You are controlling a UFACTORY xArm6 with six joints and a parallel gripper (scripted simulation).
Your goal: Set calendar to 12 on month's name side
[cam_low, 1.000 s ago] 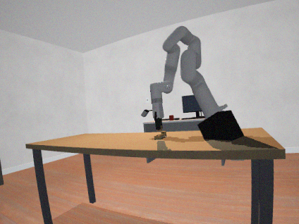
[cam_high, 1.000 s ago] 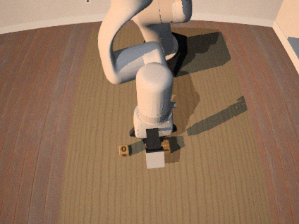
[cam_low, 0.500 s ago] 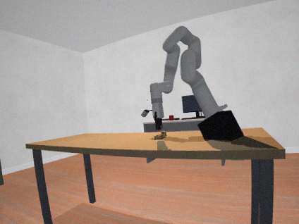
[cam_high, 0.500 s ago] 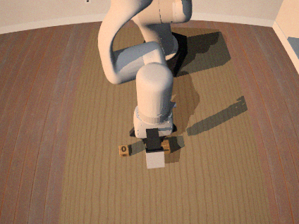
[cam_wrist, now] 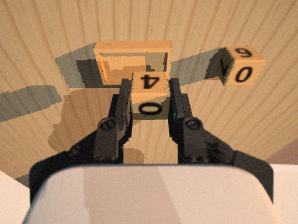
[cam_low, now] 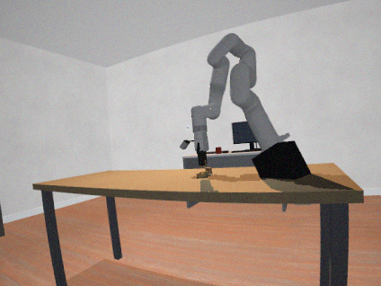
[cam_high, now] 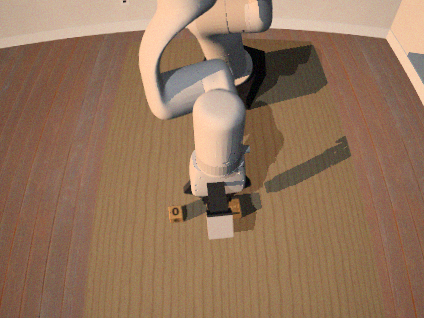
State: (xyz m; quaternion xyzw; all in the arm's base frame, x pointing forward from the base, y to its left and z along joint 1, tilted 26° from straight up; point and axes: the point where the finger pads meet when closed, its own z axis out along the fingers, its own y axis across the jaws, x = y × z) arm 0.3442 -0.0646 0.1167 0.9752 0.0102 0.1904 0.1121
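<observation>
Right now the number cube is 10 mm below my hand. Also, from my hand: tray: 60 mm below, 20 mm to the left.
</observation>
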